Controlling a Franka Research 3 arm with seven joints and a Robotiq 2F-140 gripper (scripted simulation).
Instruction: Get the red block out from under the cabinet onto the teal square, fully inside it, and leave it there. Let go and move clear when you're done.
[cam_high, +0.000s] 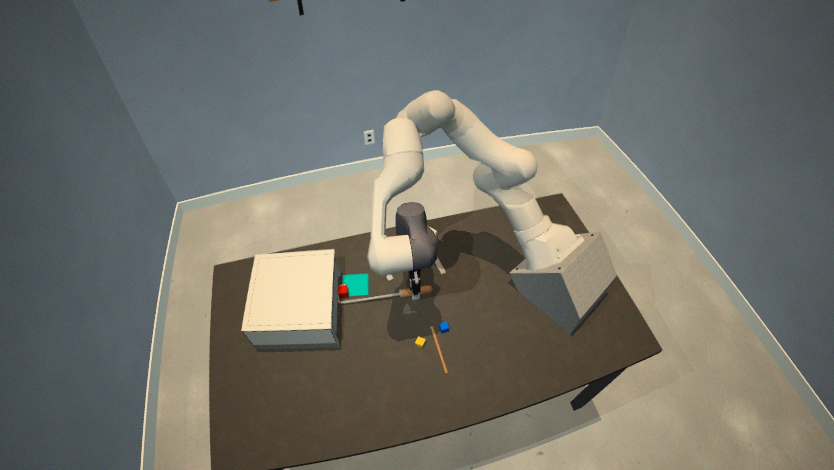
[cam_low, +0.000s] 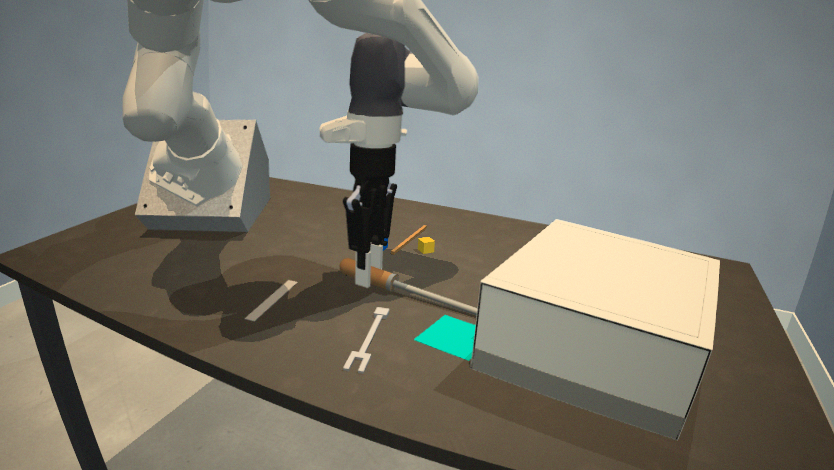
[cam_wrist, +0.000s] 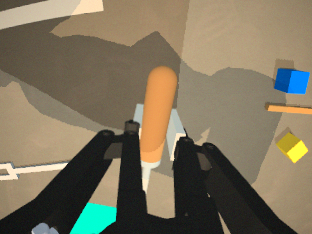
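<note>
My gripper is now 9 cm short of the hook tool, 8 cm to the left of it and 2 cm above it. From my hand the other things lie so: forked tool 4 cm ahead, 18 cm to the right, 3 cm below; flat grey strip 15 cm behind, 10 cm to the right, 4 cm below; blue cube 1 cm behind, 17 cm to the left, 3 cm below.
</note>
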